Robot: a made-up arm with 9 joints. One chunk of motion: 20 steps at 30 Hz.
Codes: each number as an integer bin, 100 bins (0 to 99) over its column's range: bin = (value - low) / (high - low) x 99, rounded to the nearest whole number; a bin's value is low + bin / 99 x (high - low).
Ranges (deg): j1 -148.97..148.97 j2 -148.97..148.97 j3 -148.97..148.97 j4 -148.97..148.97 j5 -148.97..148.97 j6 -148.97..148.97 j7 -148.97..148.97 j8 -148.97..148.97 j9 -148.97..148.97
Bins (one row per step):
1: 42 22 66 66 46 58 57 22 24
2: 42 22 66 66 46 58 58 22 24
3: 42 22 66 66 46 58 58 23 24
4: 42 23 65 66 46 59 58 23 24
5: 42 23 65 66 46 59 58 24 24
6: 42 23 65 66 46 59 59 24 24
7: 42 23 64 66 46 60 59 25 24
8: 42 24 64 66 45 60 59 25 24
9: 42 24 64 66 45 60 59 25 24
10: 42 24 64 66 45 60 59 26 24
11: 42 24 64 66 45 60 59 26 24
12: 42 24 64 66 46 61 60 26 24
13: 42 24 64 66 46 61 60 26 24
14: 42 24 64 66 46 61 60 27 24
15: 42 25 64 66 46 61 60 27 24
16: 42 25 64 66 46 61 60 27 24
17: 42 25 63 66 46 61 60 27 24
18: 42 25 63 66 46 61 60 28 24
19: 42 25 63 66 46 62 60 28 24
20: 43 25 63 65 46 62 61 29 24
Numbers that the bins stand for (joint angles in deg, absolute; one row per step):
1: -22.57 -82.76 49.66 49.66 -10.53 25.58 22.57 -82.76 -76.74
2: -22.57 -82.76 49.66 49.66 -10.53 25.58 25.58 -82.76 -76.74
3: -22.57 -82.76 49.66 49.66 -10.53 25.58 25.58 -79.75 -76.74
4: -22.57 -79.75 46.65 49.66 -10.53 28.59 25.58 -79.75 -76.74
5: -22.57 -79.75 46.65 49.66 -10.53 28.59 25.58 -76.74 -76.74
6: -22.57 -79.75 46.65 49.66 -10.53 28.59 28.59 -76.74 -76.74
7: -22.57 -79.75 43.64 49.66 -10.53 31.60 28.59 -73.73 -76.74
8: -22.57 -76.74 43.64 49.66 -13.54 31.60 28.59 -73.73 -76.74
9: -22.57 -76.74 43.64 49.66 -13.54 31.60 28.59 -73.73 -76.74
10: -22.57 -76.74 43.64 49.66 -13.54 31.60 28.59 -70.72 -76.74
11: -22.57 -76.74 43.64 49.66 -13.54 31.60 28.59 -70.72 -76.74
12: -22.57 -76.74 43.64 49.66 -10.53 34.61 31.60 -70.72 -76.74
13: -22.57 -76.74 43.64 49.66 -10.53 34.61 31.60 -70.72 -76.74
14: -22.57 -76.74 43.64 49.66 -10.53 34.61 31.60 -67.71 -76.74
15: -22.57 -73.73 43.64 49.66 -10.53 34.61 31.60 -67.71 -76.74
16: -22.57 -73.73 43.64 49.66 -10.53 34.61 31.60 -67.71 -76.74
17: -22.57 -73.73 40.63 49.66 -10.53 34.61 31.60 -67.71 -76.74
18: -22.57 -73.73 40.63 49.66 -10.53 34.61 31.60 -64.70 -76.74
19: -22.57 -73.73 40.63 49.66 -10.53 37.62 31.60 -64.70 -76.74
20: -19.56 -73.73 40.63 46.65 -10.53 37.62 34.61 -61.69 -76.74

